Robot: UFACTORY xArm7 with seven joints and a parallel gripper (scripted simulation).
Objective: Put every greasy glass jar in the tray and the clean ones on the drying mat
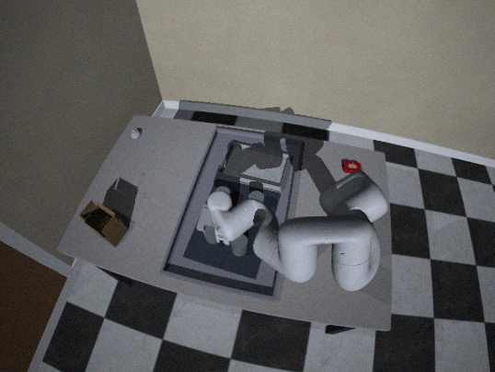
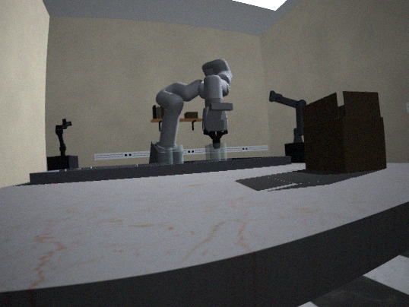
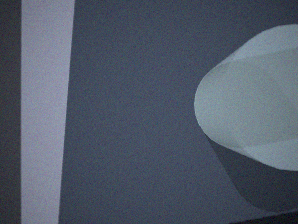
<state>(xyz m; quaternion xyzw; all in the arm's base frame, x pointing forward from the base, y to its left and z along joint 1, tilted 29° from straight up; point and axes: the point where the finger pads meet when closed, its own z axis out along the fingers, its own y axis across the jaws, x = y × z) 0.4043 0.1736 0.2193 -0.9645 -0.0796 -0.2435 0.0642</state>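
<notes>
The dark drying mat is 10 cm to the right of my hand, 9 cm below it and 3 cm ahead of it. From my hand the other things lie so: light grey tray 42 cm to the right, 9 cm below, 7 cm ahead; red object 63 cm to the right, 38 cm behind, 8 cm below; cardboard box 53 cm ahead, 18 cm to the left, 3 cm below.
</notes>
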